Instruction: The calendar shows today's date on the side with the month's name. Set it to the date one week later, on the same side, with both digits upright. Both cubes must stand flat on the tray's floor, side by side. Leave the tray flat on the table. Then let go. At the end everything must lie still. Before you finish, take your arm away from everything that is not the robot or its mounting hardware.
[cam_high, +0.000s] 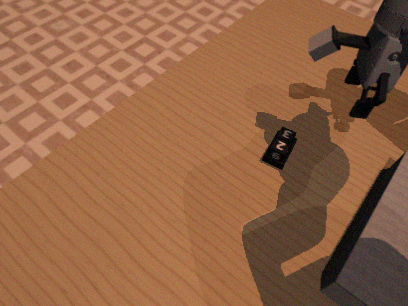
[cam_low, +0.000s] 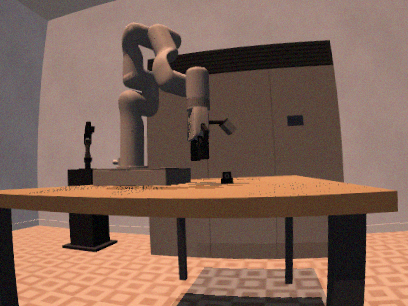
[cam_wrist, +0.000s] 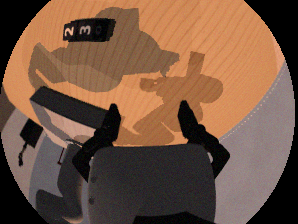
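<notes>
My hand is 130 mm to the right of the black cube, 60 mm short of it and 60 mm above it. Round my hand: black digit cube: 160 mm to the left, 60 mm below, 60 mm ahead.
</notes>
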